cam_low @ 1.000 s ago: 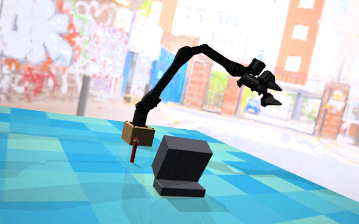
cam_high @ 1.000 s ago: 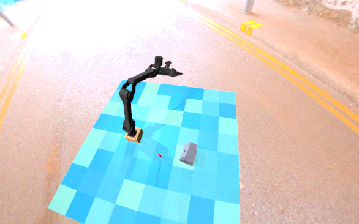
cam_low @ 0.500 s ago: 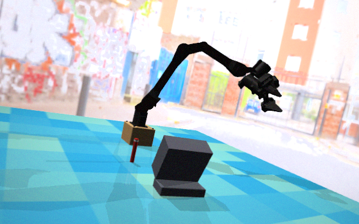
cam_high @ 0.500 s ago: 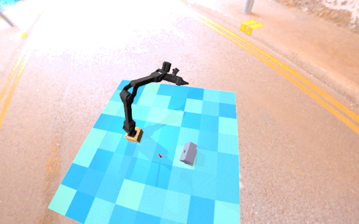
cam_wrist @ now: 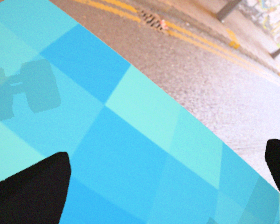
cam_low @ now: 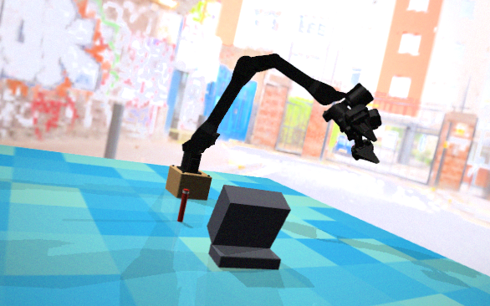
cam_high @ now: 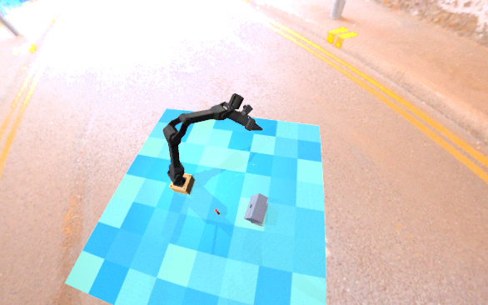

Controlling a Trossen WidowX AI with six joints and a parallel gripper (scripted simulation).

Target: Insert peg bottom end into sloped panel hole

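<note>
Right now the red peg is 45 cm to the right of my gripper tip, 21 cm below it and 14 cm behind it. Round my gripper tip: sloped panel (38 cm to the right, 18 cm below, 6 cm ahead).
</note>
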